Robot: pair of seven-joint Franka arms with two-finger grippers.
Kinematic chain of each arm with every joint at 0, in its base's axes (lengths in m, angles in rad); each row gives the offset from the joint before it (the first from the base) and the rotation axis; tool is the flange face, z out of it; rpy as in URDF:
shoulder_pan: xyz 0 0 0.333 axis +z
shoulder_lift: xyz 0 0 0 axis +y
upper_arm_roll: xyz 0 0 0.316 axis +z
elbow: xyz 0.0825 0 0 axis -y
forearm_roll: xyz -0.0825 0 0.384 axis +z
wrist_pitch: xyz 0 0 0 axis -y
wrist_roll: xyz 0.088 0 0 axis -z
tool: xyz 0 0 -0.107 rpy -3.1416 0 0
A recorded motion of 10 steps. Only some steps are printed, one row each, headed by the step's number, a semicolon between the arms.
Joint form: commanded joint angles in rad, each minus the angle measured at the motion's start. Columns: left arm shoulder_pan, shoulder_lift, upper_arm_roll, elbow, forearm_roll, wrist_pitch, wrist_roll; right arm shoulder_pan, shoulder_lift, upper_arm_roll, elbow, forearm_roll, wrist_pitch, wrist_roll.
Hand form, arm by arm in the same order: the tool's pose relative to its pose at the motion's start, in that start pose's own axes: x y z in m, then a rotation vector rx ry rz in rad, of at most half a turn. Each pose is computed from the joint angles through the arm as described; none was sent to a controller.
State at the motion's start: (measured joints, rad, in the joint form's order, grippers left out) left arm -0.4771 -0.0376 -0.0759 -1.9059 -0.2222 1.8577 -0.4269; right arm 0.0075 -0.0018 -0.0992 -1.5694 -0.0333 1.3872 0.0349
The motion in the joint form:
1: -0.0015 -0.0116 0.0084 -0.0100 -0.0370 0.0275 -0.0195; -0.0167 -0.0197 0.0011 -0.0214 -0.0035 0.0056 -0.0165
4: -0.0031 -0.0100 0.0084 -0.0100 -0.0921 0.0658 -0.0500; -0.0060 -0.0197 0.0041 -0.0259 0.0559 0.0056 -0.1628
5: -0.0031 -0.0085 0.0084 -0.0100 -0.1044 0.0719 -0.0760; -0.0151 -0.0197 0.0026 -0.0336 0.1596 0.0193 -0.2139
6: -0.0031 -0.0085 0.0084 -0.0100 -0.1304 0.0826 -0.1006; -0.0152 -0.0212 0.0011 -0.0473 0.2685 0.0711 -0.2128
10: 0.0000 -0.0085 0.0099 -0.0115 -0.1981 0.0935 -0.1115; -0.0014 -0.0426 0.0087 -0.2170 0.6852 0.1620 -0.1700
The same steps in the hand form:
1: 0.0001 -0.0008 -0.0048 -0.0447 0.0130 -0.0368; -0.0055 0.0094 0.0002 0.0013 0.0032 -0.0010
4: 0.0022 0.0049 -0.0076 -0.1076 0.0224 -0.0841; -0.0057 -0.0051 0.0018 0.0572 0.0020 -0.1713
5: 0.0028 0.0059 -0.0074 -0.1203 0.0200 -0.1146; -0.0043 -0.0120 0.0029 0.1609 0.0175 -0.2285
6: 0.0031 0.0078 -0.0086 -0.1473 0.0168 -0.1480; 0.0005 -0.0231 0.0011 0.2668 0.0653 -0.2349
10: 0.0038 0.0098 -0.0102 -0.2088 -0.0039 -0.1864; 0.0018 -0.0746 0.0408 0.6879 0.0180 -0.1871

